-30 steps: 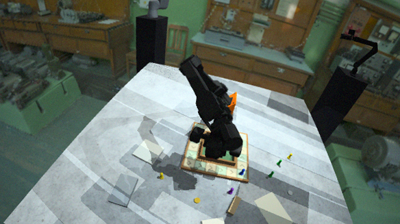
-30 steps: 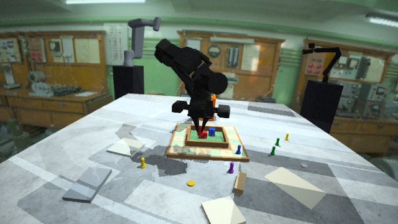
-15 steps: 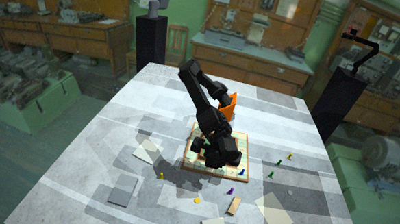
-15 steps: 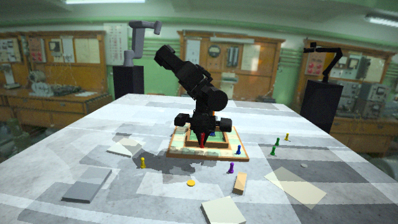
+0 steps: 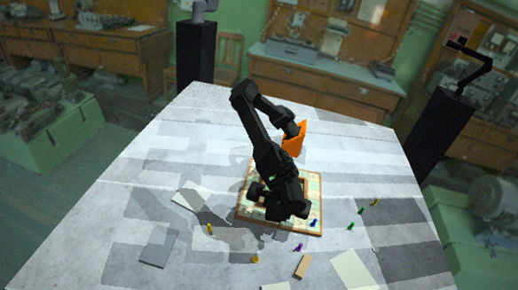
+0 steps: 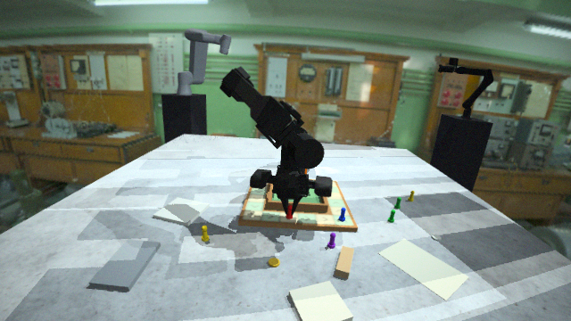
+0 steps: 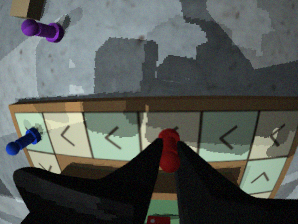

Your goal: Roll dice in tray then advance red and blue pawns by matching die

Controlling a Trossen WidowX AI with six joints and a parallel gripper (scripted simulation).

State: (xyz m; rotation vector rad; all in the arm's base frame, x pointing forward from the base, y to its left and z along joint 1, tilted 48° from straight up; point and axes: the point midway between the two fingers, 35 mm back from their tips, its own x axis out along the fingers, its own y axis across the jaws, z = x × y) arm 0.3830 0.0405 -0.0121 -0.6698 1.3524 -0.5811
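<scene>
Now: the red pawn 1 cm above my gripper tip. Round my gripper tip: blue pawn 2 cm behind, 13 cm to the left, 1 cm above; purple pawn 7 cm ahead, 11 cm to the left, 1 cm below; yellow disc 15 cm ahead, 2 cm below.
</scene>
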